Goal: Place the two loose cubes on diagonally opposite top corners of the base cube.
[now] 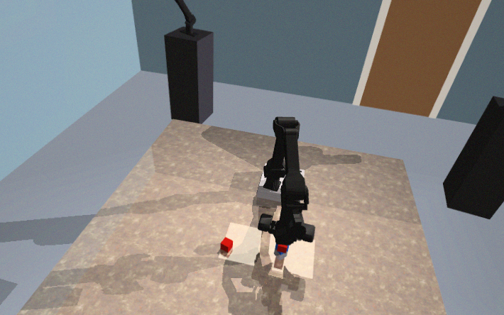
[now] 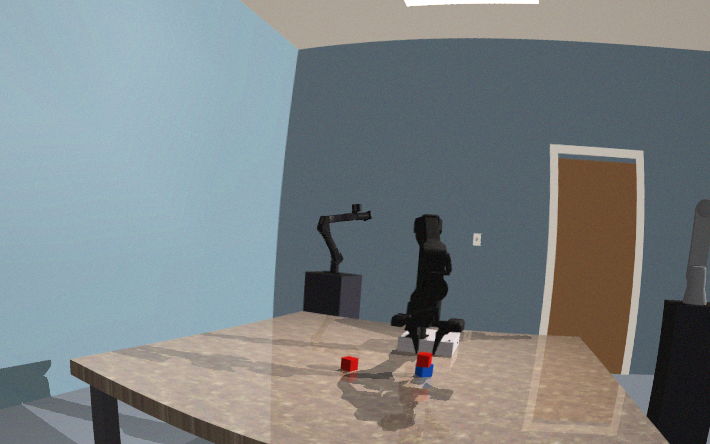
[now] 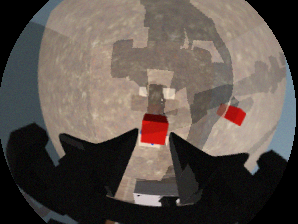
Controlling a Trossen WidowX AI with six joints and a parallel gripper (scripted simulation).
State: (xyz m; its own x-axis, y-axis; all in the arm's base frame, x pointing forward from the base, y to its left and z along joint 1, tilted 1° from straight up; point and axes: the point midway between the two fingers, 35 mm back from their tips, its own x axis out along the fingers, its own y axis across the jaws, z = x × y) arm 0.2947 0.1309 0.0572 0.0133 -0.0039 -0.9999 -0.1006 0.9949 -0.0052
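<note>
The blue cube is 2 cm behind my gripper tip and 5 cm below it.
</note>
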